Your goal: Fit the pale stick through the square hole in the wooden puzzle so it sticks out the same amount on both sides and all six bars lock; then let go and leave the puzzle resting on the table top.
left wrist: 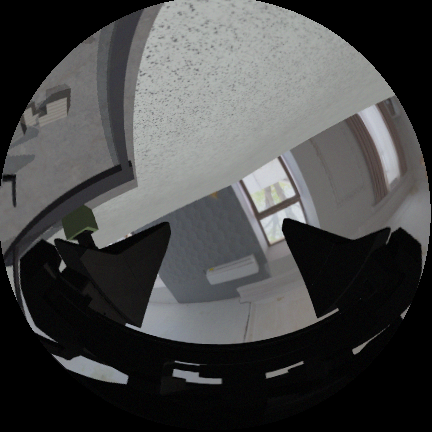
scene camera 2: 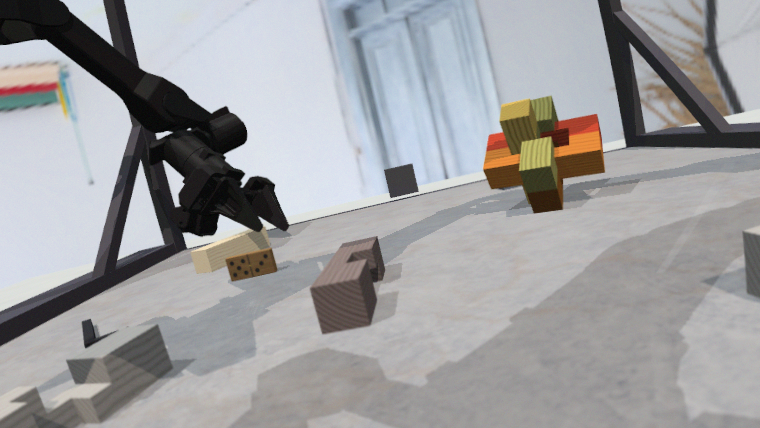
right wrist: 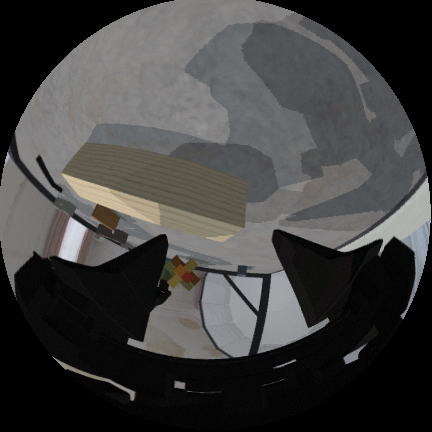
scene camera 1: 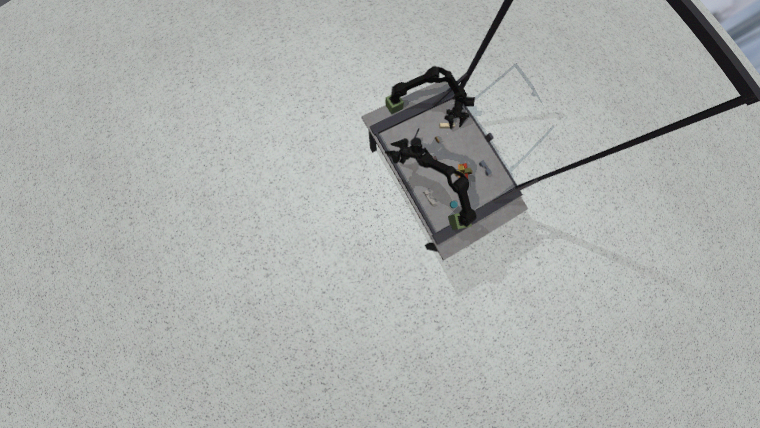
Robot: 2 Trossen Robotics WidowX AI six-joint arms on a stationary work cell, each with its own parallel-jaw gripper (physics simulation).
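Where they show: left gripper, fingertip midpoint: point(left wrist: 227, 225) point(scene camera 1: 387, 148); right gripper, fingertip midpoint: point(scene camera 2: 275, 229) point(right wrist: 220, 238) point(scene camera 1: 455, 128); left arm's base, origin of the base link: point(scene camera 1: 463, 220); right arm's base, origin of the base link: point(left wrist: 82, 234) point(scene camera 1: 394, 99).
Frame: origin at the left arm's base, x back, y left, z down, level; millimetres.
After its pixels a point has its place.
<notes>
The pale stick point(scene camera 1: 444, 125) {z 90, x -719, y -87 mm} point(scene camera 2: 228, 250) {z 100, x -711, y -89 mm} point(right wrist: 160, 187) {z 96, x -733, y -131 mm} lies flat on the table top, apart from the puzzle. My right gripper point(scene camera 1: 458, 126) {z 95, x -687, y -167 mm} point(scene camera 2: 273, 229) {z 95, x -687, y -167 mm} point(right wrist: 220, 238) {z 95, x -687, y -167 mm} is open and empty, close above and beside one end of the stick. The wooden puzzle point(scene camera 1: 463, 170) point(scene camera 2: 537, 154) point(right wrist: 182, 272), of red, orange, yellow and olive bars, stands on the table; a dark red recess shows between its upper bars in scene camera 2. My left gripper point(scene camera 1: 394, 149) {z -107, x -523, y 400 mm} point(left wrist: 227, 225) {z -107, x -523, y 400 mm} is open and empty, raised near the table's left edge, away from stick and puzzle.
A domino point(scene camera 1: 437, 139) {z 96, x -619, y -8 mm} point(scene camera 2: 251, 264) {z 104, x -619, y -4 mm} point(right wrist: 106, 216) {z 104, x -624, y -11 mm} lies near the stick. A notched brown block point(scene camera 2: 345, 287) {z 92, x -450, y 145 mm} lies between stick and puzzle in scene camera 2. A grey notched block point(scene camera 2: 127, 356) {z 95, x -550, y 212 mm} is at lower left. A teal object point(scene camera 1: 453, 204) {z 97, x -122, y -2 mm} and a blue-grey object point(scene camera 1: 485, 168) {z 96, x -337, y -310 mm} lie around the puzzle.
</notes>
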